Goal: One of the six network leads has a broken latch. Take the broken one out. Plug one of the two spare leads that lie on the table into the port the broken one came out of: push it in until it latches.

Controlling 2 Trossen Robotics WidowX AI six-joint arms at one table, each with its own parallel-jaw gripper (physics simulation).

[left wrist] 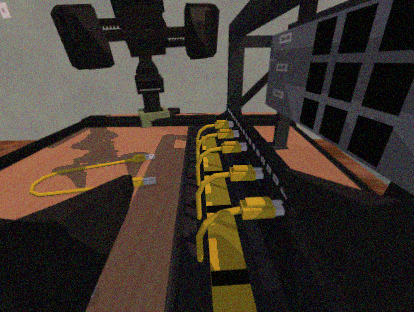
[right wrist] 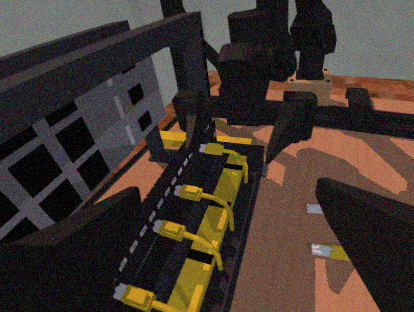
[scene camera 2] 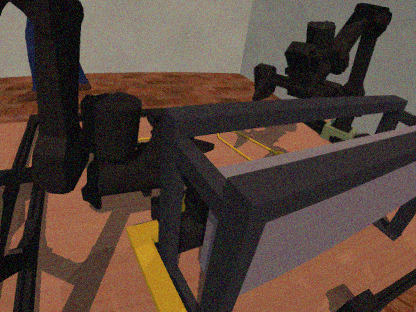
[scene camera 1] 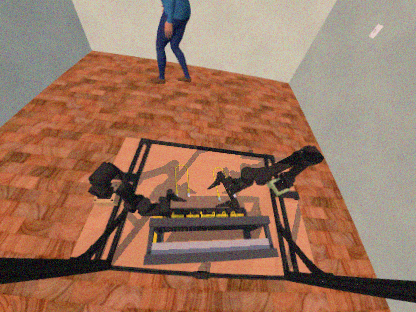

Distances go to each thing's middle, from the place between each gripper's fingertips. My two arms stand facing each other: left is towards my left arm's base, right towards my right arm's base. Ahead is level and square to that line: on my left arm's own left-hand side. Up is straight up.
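Counting from my left hand, I find the grey front plate (scene camera 2: pixel 289 241) 40 mm above it, 90 mm to the right of it and 180 mm behind it.
From my right hand, the same grey front plate is 3 cm below, 2 cm to the left of the hand and 21 cm behind it.
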